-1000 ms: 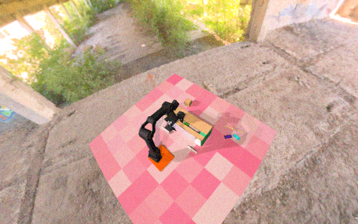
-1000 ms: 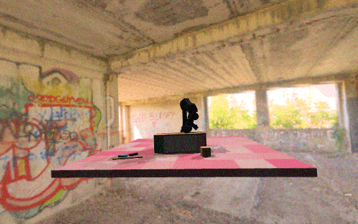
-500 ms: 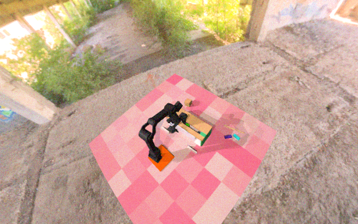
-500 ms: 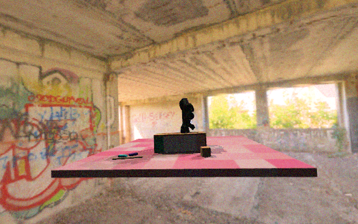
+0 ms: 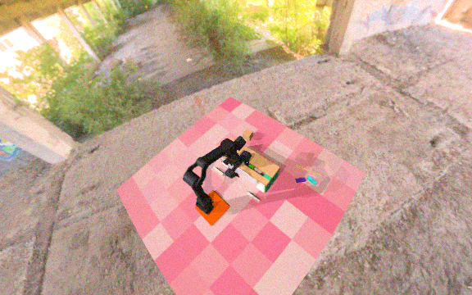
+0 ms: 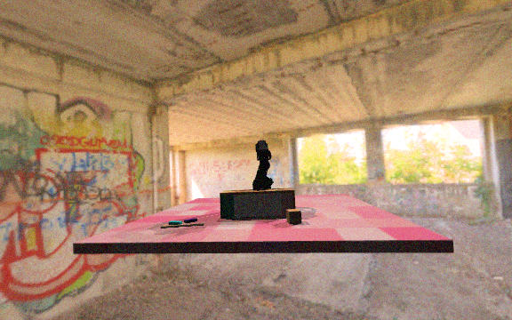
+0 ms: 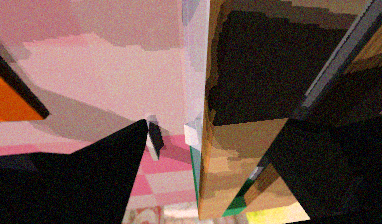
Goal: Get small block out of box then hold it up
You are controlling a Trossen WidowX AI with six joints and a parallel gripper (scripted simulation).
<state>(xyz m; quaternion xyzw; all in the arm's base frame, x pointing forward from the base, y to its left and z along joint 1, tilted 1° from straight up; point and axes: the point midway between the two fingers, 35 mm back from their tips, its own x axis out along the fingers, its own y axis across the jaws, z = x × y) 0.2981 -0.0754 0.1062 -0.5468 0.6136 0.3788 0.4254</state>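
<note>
Right now the green block is 5 cm ahead of my gripper tip and 3 cm to the right of it. Also, from my gripper tip: box 3 cm ahead, 2 cm to the left, 3 cm below; tan cube 30 cm ahead, 15 cm to the left, 6 cm below; purple piece 16 cm ahead, 33 cm to the right, 8 cm below.
</note>
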